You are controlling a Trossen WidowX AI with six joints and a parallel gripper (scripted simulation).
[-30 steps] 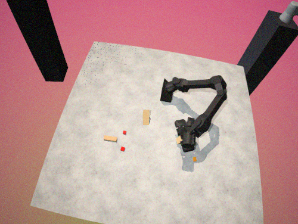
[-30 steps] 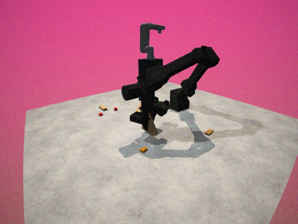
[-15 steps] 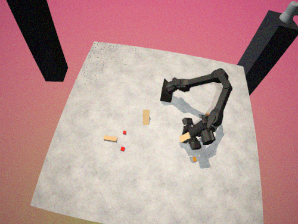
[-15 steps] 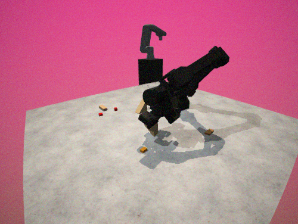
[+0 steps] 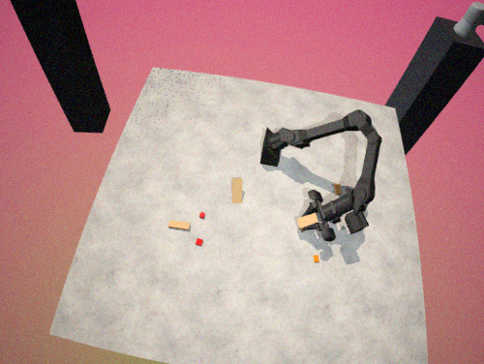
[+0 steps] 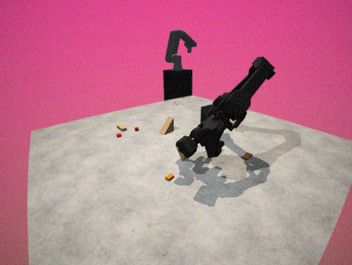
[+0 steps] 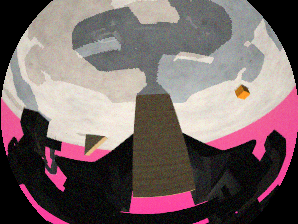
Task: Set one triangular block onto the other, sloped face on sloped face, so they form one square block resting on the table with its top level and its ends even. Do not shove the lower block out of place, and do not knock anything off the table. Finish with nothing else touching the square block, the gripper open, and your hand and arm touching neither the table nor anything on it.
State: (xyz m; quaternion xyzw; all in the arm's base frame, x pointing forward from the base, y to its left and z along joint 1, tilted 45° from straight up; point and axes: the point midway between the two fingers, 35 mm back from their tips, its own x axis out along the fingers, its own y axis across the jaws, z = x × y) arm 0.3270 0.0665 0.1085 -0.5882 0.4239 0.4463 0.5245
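My gripper tip is now 1 cm below the tan triangular block. Round my gripper tip: small orange cube: 12 cm ahead, 6 cm to the left, 4 cm below.
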